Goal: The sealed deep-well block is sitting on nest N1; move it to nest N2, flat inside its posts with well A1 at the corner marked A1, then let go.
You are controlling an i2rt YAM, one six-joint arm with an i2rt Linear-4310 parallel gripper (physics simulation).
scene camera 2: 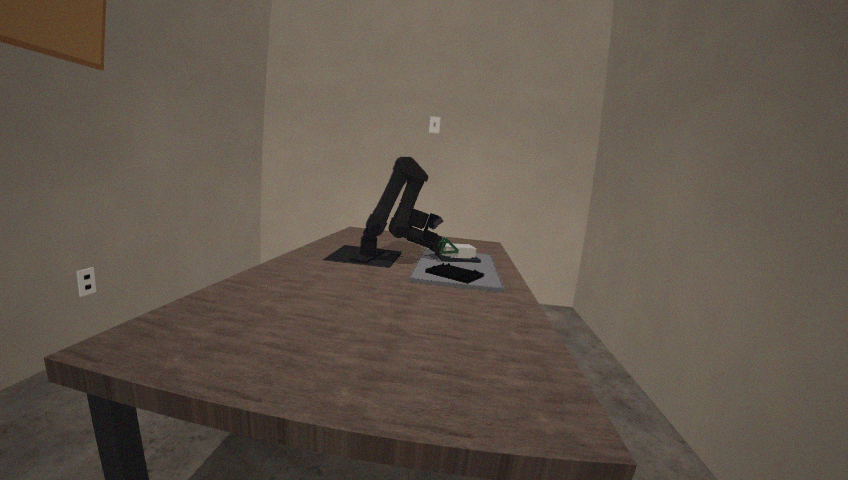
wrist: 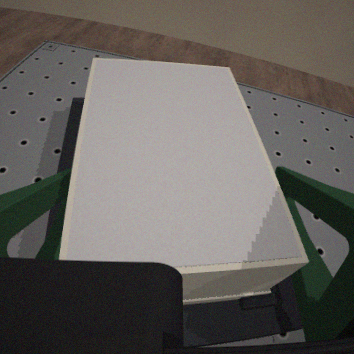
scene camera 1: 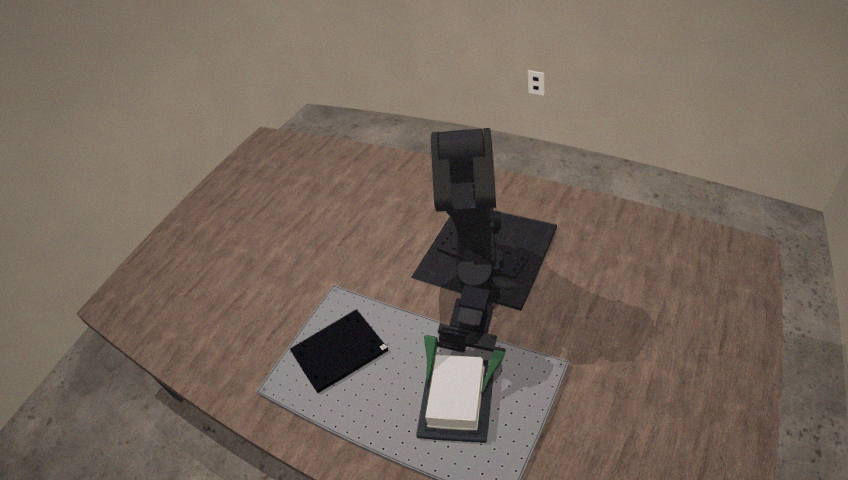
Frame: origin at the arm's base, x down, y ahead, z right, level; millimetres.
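Seen in the pictures: gripper, fingertip midpoint: (scene camera 2: 455, 250) (wrist: 177, 176) (scene camera 1: 454, 387); arm's base at its link origin: (scene camera 2: 368, 255).
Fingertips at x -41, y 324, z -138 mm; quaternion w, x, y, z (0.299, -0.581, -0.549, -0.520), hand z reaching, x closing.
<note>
Offsets run from my fingertips to a thing's middle. Level surfaces: height alone.
The sealed deep-well block {dx +0, dy +7, dz -7 mm} (scene camera 1: 454, 392) (scene camera 2: 467, 251) (wrist: 170, 150), white with a plain top, sits on dark nest N1 {dx +24, dy +7, dz -8 mm} (scene camera 1: 452, 435) (scene camera 2: 471, 259) (wrist: 225, 322). My gripper (scene camera 1: 456, 386) (scene camera 2: 448, 246) (wrist: 177, 176) is open, its green fingers standing on either side of the block's long sides at the end nearer the arm. In the wrist view the right fingertip is very close to the block's edge; whether it touches cannot be told. Black nest N2 {dx +22, dy +37, dz +249 mm} (scene camera 1: 339, 350) (scene camera 2: 455, 273) is empty, turned at an angle to N1, with a small white corner mark {dx +21, dy -15, dz +172 mm} (scene camera 1: 383, 346). Its lettering is unreadable. Well A1 is hidden under the seal.
Both nests stand on a grey perforated plate {dx +39, dy +23, dz +91 mm} (scene camera 1: 392, 416) (scene camera 2: 495, 279) (wrist: 30, 117) on the wooden table {dx +46 mm} (scene camera 1: 238, 237) (scene camera 2: 333, 344). The arm's black base plate (scene camera 1: 538, 237) (scene camera 2: 339, 255) lies behind it. A dark housing fills the lower left of the wrist view.
</note>
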